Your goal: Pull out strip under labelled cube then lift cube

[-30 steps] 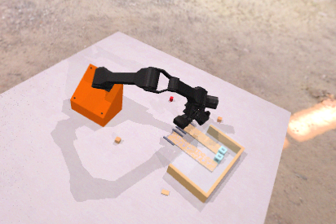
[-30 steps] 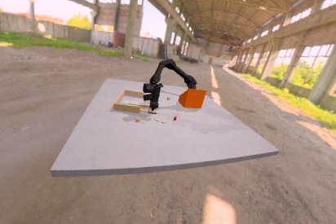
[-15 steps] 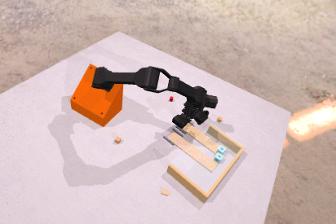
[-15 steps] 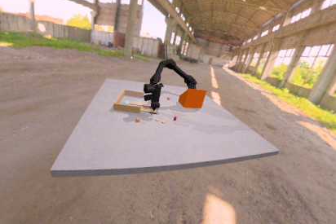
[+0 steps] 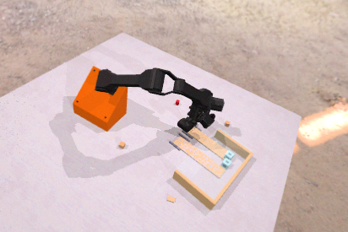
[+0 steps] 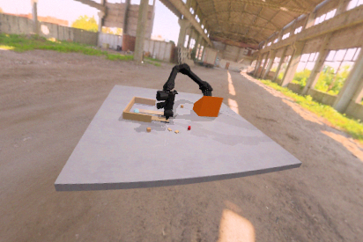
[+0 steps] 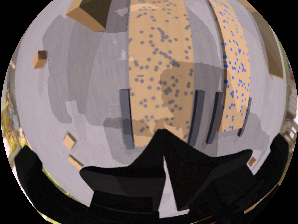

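My gripper tip is 140 mm past the red cube and 110 mm to the right of it. The rest, counted from my gripper tip: tan chip (100 mm ahead, 360 mm to the right).
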